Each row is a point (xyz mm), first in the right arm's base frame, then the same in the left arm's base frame.
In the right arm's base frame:
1: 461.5 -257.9 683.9
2: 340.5 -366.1 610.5
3: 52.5 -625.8 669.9
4: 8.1 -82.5 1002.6
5: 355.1 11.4 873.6
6: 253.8 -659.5 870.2
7: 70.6 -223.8 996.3
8: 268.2 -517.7 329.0
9: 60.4 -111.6 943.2
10: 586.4 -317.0 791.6
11: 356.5 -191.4 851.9
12: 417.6 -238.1 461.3
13: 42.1 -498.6 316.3
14: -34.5 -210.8 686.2
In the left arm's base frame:
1: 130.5 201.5 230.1
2: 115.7 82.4 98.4
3: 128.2 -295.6 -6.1
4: -231.7 -161.4 504.1
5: -98.3 196.2 489.8
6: 324.1 -246.3 196.3
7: -88.9 -190.9 452.5
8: 123.5 58.0 -228.4
9: -187.9 -115.4 448.6
10: 276.6 217.6 325.3
11: 46.3 94.2 388.4
12: 43.5 268.9 30.7
13: -41.0 -92.2 -273.2
14: -228.3 -137.2 160.9

